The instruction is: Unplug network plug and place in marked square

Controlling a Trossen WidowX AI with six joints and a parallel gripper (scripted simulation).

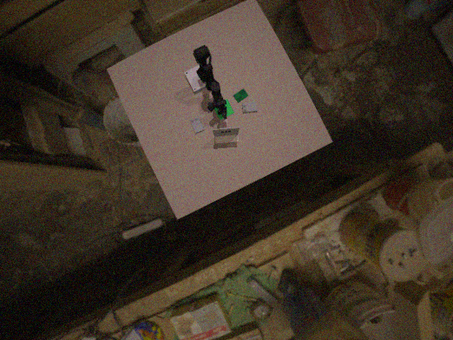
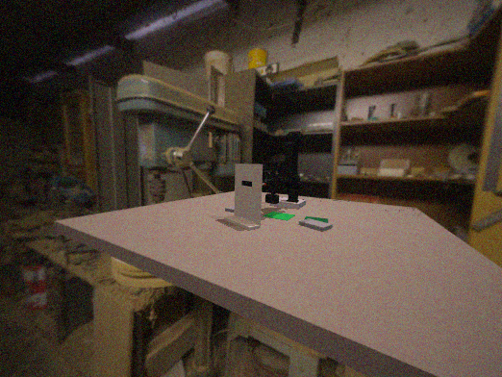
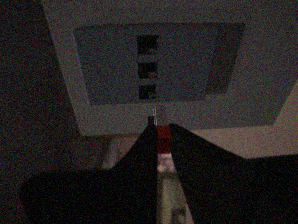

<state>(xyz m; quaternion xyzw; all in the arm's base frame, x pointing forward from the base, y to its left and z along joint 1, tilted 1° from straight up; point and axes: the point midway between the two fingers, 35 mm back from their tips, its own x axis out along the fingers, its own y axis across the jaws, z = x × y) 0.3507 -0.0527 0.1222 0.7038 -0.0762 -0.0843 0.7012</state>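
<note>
My gripper tip is now 11 cm past the green square, 5 cm to the right of it and 16 cm above it. Also, from my gripper tip: plug: 1 cm ahead; then upright panel: 7 cm ahead, 5 cm to the right, 5 cm below; then dark green tile: 13 cm behind, 21 cm to the left, 16 cm below.
</note>
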